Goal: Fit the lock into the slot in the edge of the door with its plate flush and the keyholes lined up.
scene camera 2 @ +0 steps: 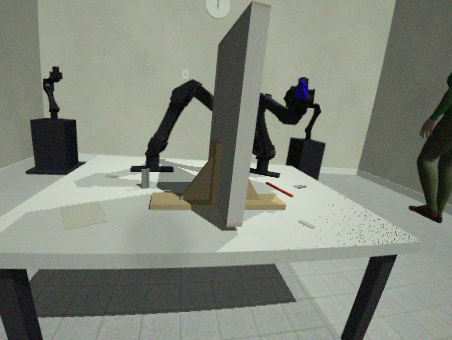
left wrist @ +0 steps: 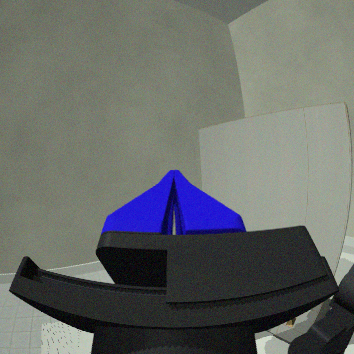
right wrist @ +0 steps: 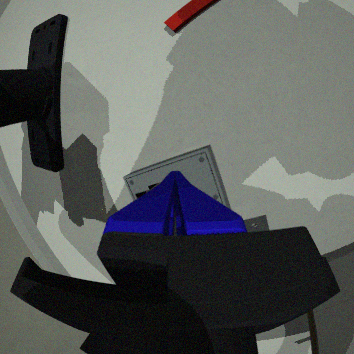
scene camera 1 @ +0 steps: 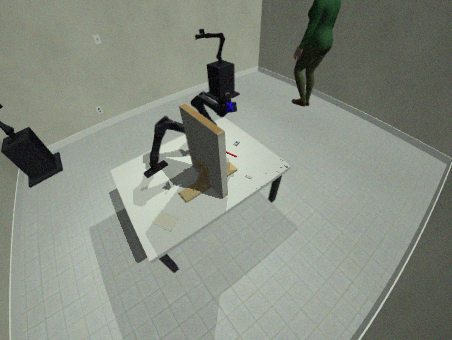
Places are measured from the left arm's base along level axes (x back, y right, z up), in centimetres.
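Pixels of known places: left gripper, fingertip midpoint: point(scene camera 2: 302, 80) point(left wrist: 173, 177) point(scene camera 1: 230, 107); right gripper, fingertip midpoint: point(right wrist: 174, 178); left arm's base at its link origin: point(scene camera 2: 261, 173) point(right wrist: 44, 93); right arm's base at its link origin: point(scene camera 2: 152, 169) point(scene camera 1: 156, 169).
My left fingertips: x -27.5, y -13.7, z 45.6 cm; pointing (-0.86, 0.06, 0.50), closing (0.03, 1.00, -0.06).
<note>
Ahead of a thing's pixels: the offset from my left fingertips to its top centre. Level surfaces: height alone.
The door {dx -23.2, dy +20.2, dz +9.7 cm} point(scene camera 1: 205, 150) point(scene camera 2: 240, 125) point(left wrist: 250, 165) stands upright on the table in a wooden stand. The slot cannot be made out. The lock {dx +8.3, dy +23.4, dz -42.9 cm} point(right wrist: 195, 167), a grey box with a keyhole cutout and corner screws, shows in the right wrist view just beyond the blue fingertips, partly hidden by them. A small grey upright block {dx -24.9, dy +50.0, dz -38.0 cm} point(scene camera 2: 145, 178) stands left of the door in scene camera 2; I cannot tell if it is the lock. My right gripper point(right wrist: 174, 178) is shut and empty, in front of the lock. My left gripper point(scene camera 1: 231, 107) point(scene camera 2: 302, 89) point(left wrist: 173, 177) is shut and empty, raised in the air.
The wooden stand point(scene camera 1: 190, 193) point(scene camera 2: 167, 201) spreads to both sides of the door. A red stick {dx +4.8, dy +2.2, dz -45.0 cm} point(scene camera 1: 231, 154) point(scene camera 2: 279, 189) point(right wrist: 192, 14) lies on the table {dz -45.5 cm} point(scene camera 2: 150, 235). A thin beige sheet {dx -50.9, dy +51.8, dz -45.5 cm} point(scene camera 1: 165, 221) point(scene camera 2: 83, 215) and a small pale bar {dx -24.1, dy -9.3, dz -45.4 cm} point(scene camera 2: 306, 224) also lie there.
</note>
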